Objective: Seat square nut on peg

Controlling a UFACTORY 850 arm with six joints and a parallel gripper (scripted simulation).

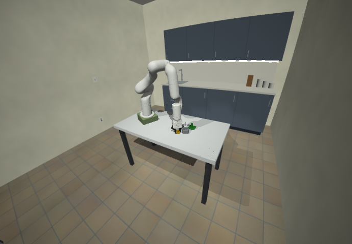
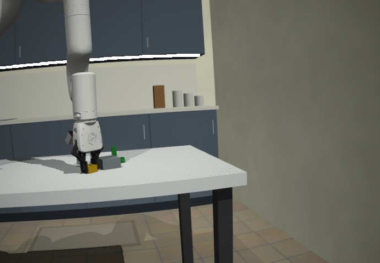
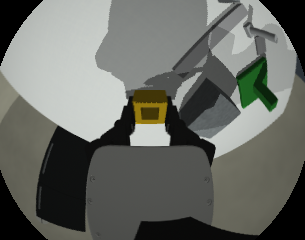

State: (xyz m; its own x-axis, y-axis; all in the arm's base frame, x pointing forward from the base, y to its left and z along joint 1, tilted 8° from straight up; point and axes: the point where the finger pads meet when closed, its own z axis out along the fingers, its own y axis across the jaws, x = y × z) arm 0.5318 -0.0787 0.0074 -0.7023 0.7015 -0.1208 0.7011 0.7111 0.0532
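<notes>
My hand is 70 mm short of the grey block and 60 mm to the right of it.
</notes>
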